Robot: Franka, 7 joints.
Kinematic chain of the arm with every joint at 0, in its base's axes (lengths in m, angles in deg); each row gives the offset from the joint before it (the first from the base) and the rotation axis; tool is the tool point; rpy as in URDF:
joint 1: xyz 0 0 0.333 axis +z
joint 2: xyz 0 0 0 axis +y
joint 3: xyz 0 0 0.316 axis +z
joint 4: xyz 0.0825 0 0 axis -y
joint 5: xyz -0.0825 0 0.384 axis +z
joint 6: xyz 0 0 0 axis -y
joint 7: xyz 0.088 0 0 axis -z
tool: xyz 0 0 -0.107 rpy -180 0 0
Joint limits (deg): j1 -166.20..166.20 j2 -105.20..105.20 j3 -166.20..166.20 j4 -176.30..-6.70 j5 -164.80..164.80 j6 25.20..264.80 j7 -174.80..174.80
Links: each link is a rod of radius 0.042 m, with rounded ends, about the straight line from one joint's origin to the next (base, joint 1, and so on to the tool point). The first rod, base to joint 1, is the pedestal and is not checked.
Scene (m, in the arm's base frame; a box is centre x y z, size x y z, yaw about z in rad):
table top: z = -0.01
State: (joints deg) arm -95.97 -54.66 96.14 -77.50 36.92 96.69 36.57
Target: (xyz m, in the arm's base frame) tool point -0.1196 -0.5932 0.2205
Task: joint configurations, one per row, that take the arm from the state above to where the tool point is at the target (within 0.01 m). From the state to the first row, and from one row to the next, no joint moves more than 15 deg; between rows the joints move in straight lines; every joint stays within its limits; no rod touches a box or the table.
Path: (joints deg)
1: -101.21 -41.75 86.64 -81.39 35.84 98.84 36.57
2: -106.46 -28.83 77.14 -85.29 34.76 100.99 36.57
3: -111.70 -15.92 67.64 -89.18 33.69 103.14 36.57
4: -116.94 -3.01 58.14 -93.08 32.61 105.29 36.57
5: -122.18 9.90 48.65 -96.97 31.53 107.44 36.57
6: -127.43 22.82 39.15 -100.87 30.45 109.59 36.57
7: -132.67 35.73 29.65 -104.76 29.38 111.74 36.57

